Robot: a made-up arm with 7 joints.
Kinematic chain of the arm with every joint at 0, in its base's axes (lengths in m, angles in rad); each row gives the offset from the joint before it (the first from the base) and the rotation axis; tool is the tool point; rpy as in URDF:
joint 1: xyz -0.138 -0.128 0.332 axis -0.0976 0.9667 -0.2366
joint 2: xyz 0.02 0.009 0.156 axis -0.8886 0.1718 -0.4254
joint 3: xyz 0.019 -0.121 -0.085 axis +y
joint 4: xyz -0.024 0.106 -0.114 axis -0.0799 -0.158 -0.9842
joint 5: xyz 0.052 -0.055 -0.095 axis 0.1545 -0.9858 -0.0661
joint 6: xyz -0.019 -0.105 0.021 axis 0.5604 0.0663 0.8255
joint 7: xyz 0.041 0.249 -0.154 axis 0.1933 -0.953 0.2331
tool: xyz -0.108 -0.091 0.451 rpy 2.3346 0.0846 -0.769
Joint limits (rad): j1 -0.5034..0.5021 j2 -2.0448..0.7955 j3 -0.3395..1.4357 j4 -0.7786..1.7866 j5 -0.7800..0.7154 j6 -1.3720..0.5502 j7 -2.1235..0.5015
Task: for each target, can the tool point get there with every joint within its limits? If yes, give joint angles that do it. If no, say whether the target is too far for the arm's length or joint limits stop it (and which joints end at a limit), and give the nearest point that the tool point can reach.
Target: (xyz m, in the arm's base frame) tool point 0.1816 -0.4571 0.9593
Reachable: no: joint limits stop it (at a limit: joint 1, joint 3, joint 5) | nearest point 0.1397 -0.4326 0.9371 | short by 0.053 m
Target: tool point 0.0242 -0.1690 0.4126
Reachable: yes | joints 0.1722 0.3041 1.0440 1.0118 0.2664 -0.3343 -0.3077
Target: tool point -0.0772 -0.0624 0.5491
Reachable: yes | joints 0.0316 -0.5048 0.9821 1.4061 -0.3658 0.0059 0.3012
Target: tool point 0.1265 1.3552 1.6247
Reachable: no: too far | nearest point -0.0055 0.5909 0.9758 | short by 1.011 m
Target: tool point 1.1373 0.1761 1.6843
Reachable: no: too far | nearest point 0.4560 0.1836 0.9391 | short by 1.010 m
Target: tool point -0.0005 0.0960 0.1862
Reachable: yes | joints -0.0151 -0.7895 1.2893 0.2830 -0.1350 -1.0567 -0.4039
